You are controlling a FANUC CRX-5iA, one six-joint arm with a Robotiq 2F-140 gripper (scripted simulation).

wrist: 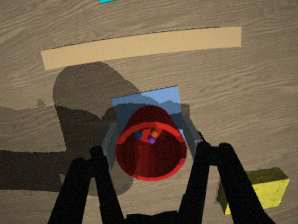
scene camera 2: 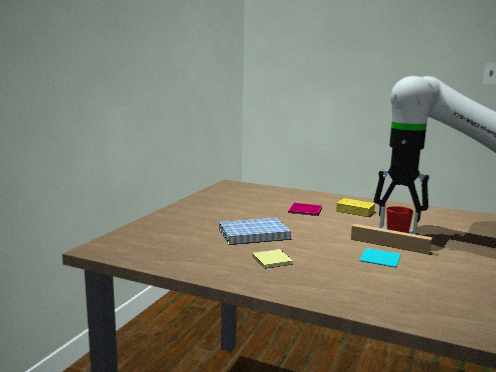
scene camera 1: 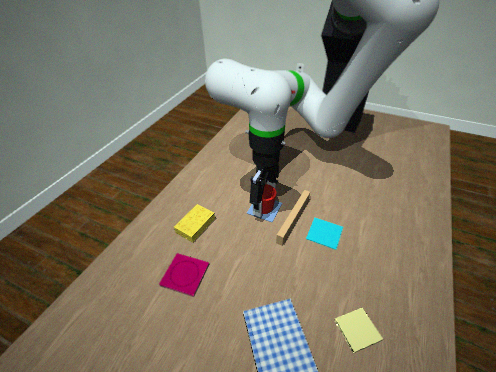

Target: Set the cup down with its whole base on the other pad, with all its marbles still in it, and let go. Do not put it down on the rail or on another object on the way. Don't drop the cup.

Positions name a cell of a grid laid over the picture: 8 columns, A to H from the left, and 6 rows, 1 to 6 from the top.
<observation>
In view: my gripper (scene camera 2: G4), a red cup (wrist: D5) and a wooden rail (wrist: E2).
My gripper also shows in the wrist view (wrist: E4) and in scene camera 1 (scene camera 1: E4).
</observation>
